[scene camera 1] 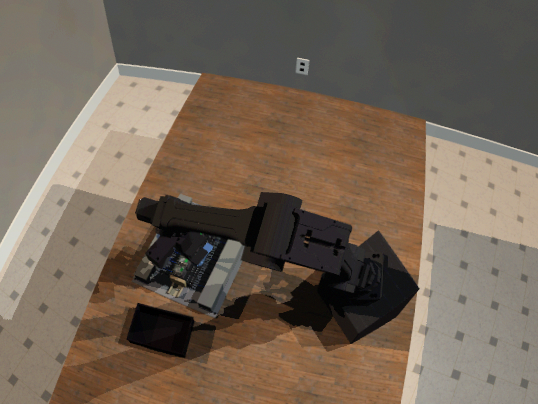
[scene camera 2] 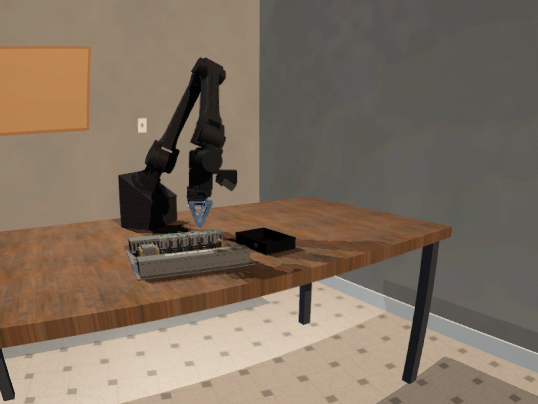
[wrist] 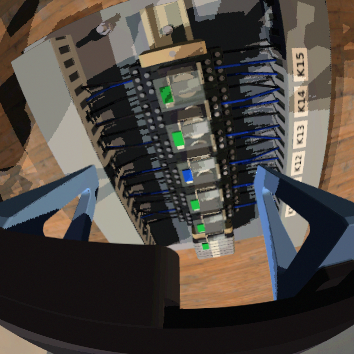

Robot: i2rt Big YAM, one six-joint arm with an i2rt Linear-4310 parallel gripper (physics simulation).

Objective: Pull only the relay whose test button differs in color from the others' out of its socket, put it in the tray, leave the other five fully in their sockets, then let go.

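Places are measured from the arm's base along level axes (x back, y right, z up), in millimetres.
Where they show: gripper, fingertip midpoint: (scene camera 1: 187,254) (scene camera 2: 199,223) (wrist: 175,173); arm's base, link origin: (scene camera 1: 366,276) (scene camera 2: 146,185).
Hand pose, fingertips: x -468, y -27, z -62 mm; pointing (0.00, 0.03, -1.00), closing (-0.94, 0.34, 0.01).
Things, the pixels of their top centre, and the offset from my fingertips.
- relay with a blue test button, top centre: (wrist: 198,173) (scene camera 2: 193,233) dy +23, dx -9, dz -25 mm
- black tray, top centre: (scene camera 1: 159,328) (scene camera 2: 264,234) dy -210, dx -20, dz -59 mm
The relay with a blue test button (wrist: 201,171) sits in the row on the panel, third from the top in the wrist view. The relays with green buttons, among them one (wrist: 185,89) at the top and one (wrist: 194,134) beside the blue one, stand in the same row. My gripper (wrist: 175,173) (scene camera 2: 200,224) is open and empty, above the relay row, with its blue fingers wide apart. The black tray (scene camera 1: 159,332) (scene camera 2: 257,245) lies beside the panel and looks empty. The arm hides part of the relay row in scene camera 1.
Grey wire ducts (scene camera 1: 218,275) (scene camera 2: 192,262) run along both sides of the panel and stand up beside the relays. Blue and black wires run from the sockets to the ducts. Labels such as K15 (wrist: 299,64) mark the right duct. The arm's base (scene camera 2: 145,205) stands behind the panel.
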